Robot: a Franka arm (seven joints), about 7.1 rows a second.
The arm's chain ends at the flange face. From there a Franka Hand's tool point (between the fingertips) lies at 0.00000 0.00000 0.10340 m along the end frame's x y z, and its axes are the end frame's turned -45 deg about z.
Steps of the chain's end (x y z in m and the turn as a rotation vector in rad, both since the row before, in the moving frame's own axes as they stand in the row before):
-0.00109 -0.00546 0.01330 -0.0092 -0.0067 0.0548
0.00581 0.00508 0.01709 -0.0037 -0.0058 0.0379
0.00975 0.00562 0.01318 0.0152 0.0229 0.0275
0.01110 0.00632 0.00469 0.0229 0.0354 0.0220
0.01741 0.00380 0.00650 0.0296 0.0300 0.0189
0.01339 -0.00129 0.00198 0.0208 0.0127 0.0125
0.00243 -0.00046 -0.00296 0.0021 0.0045 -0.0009
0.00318 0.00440 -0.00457 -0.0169 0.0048 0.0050
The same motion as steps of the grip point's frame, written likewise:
0.00192 -0.00448 0.01329 -0.0018 -0.0112 0.0548
-0.00018 0.00753 0.01709 0.0015 -0.0067 0.0379
0.00570 0.01147 0.01314 -0.0054 0.0269 0.0275
0.00763 0.01328 0.00460 -0.0088 0.0412 0.0220
0.01398 0.01507 0.00641 -0.0003 0.0421 0.0189
0.01283 0.00798 0.00195 0.0057 0.0237 0.0125
0.00253 0.00157 -0.00296 -0.0017 0.0047 -0.0009
-0.00175 0.00694 -0.00459 -0.0153 -0.0086 0.0050

